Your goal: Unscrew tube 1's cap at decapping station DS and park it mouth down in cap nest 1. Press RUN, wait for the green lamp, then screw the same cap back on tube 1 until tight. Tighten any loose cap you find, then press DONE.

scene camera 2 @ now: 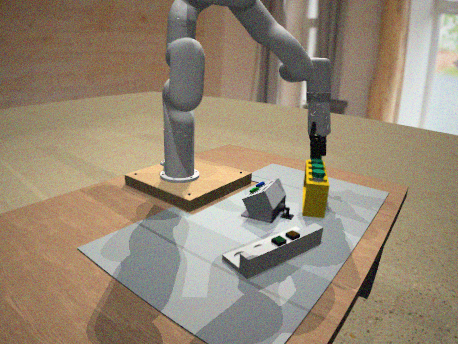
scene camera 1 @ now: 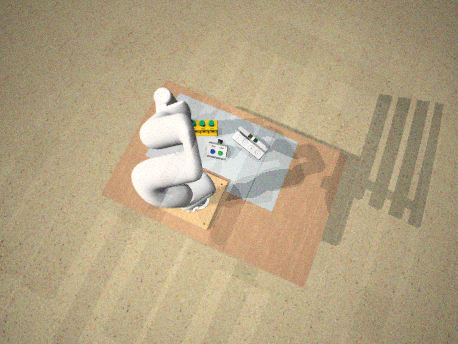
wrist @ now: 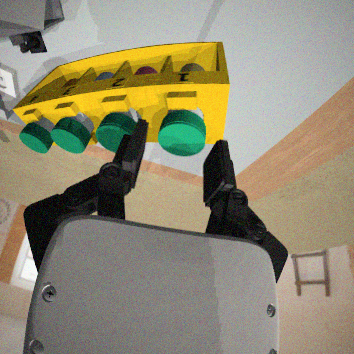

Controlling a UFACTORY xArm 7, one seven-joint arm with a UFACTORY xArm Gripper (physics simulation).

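A yellow rack holds several tubes with green caps. Tube 1's cap sits on its tube at the rack's end, by the printed 1. My gripper is partly open and empty, close to tube 1's cap; in the wrist view one fingertip shows on each side of that cap, and the left one overlaps tube 2's cap. The gripper is hidden in scene camera 1. A white strip has round cap nests and dark green and brown blocks; the green one looks unlit.
A grey button box with a blue and a green button stands between the rack and the arm's wooden base board. A small black bracket stands beside the box. A grey mat lies under them.
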